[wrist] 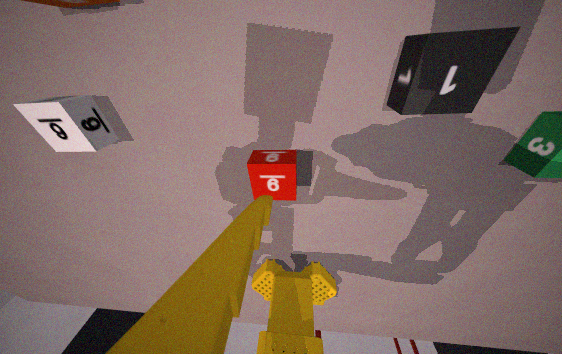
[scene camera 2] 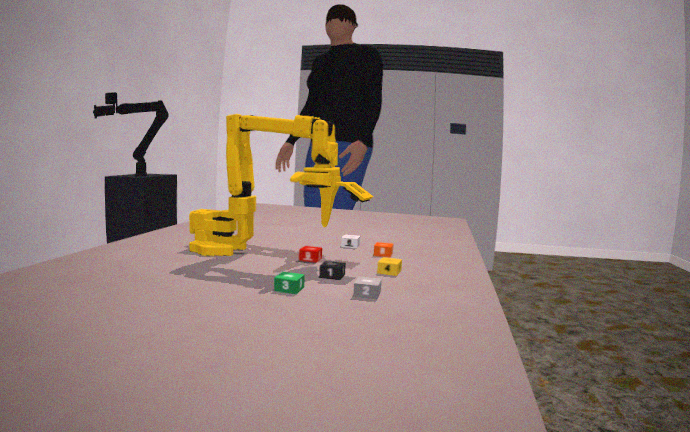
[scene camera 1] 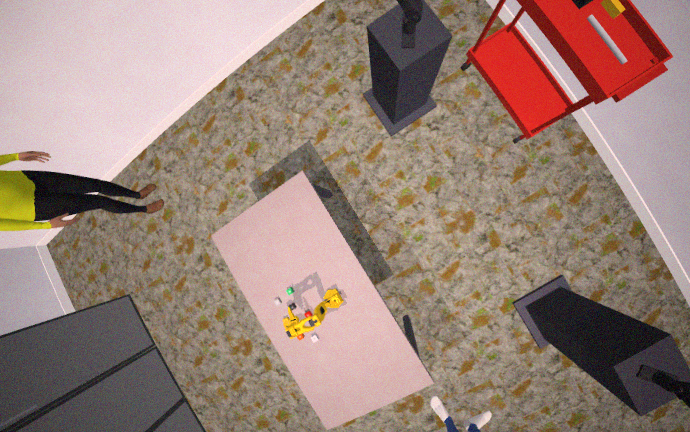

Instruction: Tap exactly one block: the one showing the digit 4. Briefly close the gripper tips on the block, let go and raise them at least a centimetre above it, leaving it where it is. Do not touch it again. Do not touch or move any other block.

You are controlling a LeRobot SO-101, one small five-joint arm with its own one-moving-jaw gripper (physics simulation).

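Note:
The yellow block showing the digit 4 (scene camera 2: 389, 266) stands flat on the table between the grey and orange blocks in scene camera 2. It does not show in the wrist view, and in scene camera 1 I cannot tell it from the yellow arm. My gripper (scene camera 2: 348, 211) is wide open and empty, its moving jaw swung out to the side. It hangs well above the table, apart from the 4 block and to its left in scene camera 2. In the wrist view the fixed jaw's tip overlaps the near edge of the red block (wrist: 275, 182) (scene camera 2: 310, 254), which lies beyond it.
Also on the table (scene camera 1: 264, 228) (scene camera 2: 254, 346) are a black 1 block (scene camera 2: 332, 270) (wrist: 452, 75), a green 3 block (scene camera 2: 288, 282) (wrist: 542, 145), a grey 2 block (scene camera 2: 367, 289), an orange block (scene camera 2: 383, 249) (scene camera 1: 300, 336) and a white block (scene camera 2: 350, 241) (wrist: 55, 127).

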